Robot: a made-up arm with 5 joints. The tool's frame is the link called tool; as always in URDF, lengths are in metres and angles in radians.
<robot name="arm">
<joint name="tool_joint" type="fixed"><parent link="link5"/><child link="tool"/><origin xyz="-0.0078 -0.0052 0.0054" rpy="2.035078 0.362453 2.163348"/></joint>
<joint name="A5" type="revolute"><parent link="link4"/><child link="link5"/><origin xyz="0.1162 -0.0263 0.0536" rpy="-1.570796 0 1.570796"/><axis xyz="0 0 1"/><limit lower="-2.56" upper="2.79" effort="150" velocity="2.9"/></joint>
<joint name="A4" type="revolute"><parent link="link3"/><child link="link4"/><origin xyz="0.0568 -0.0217 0.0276" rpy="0 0 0"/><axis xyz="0 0 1"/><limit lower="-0.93" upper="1.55" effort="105" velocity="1.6"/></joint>
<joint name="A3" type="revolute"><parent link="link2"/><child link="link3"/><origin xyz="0.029 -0.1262 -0.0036" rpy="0 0 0"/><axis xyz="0 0 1"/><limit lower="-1.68" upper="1.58" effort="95" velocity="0.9"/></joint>
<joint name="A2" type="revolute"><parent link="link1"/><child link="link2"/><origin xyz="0.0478 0.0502 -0.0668" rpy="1.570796 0 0"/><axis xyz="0 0 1"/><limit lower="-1.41" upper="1.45" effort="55" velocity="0.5"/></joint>
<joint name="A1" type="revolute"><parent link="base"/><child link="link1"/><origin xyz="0.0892 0.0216 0.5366" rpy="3.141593 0 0"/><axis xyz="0 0 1"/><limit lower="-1.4" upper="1.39" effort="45" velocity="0.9"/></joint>
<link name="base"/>
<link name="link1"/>
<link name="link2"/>
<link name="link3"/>
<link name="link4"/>
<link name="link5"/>
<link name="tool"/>
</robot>
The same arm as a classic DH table. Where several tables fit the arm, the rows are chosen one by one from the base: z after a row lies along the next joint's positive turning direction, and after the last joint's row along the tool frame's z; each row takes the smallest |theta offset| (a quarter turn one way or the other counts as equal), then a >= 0, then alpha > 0; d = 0 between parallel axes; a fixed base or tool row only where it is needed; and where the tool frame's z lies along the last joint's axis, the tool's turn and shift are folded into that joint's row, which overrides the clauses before.
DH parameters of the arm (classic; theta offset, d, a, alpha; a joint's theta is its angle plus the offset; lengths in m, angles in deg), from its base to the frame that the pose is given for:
base (fixed): 13.61 0.0000 0.0918 180.00
A1: 13.61 -0.6034 0.0478 90.00
A2: -77.06 0.0000 0.1295 0.00
A3: 56.15 0.0000 0.0608 0.00
A4: -69.09 0.0274 0.0263 90.00
A5: -66.12 -0.1151 -0.0016 114.75
tool (fixed): -22.98 -0.0102 0.0000 0.00
Joint limits (deg, base to tool): -80.21..79.64 -80.79..83.08 -96.26..90.53 -53.29..88.81 -146.68..159.86

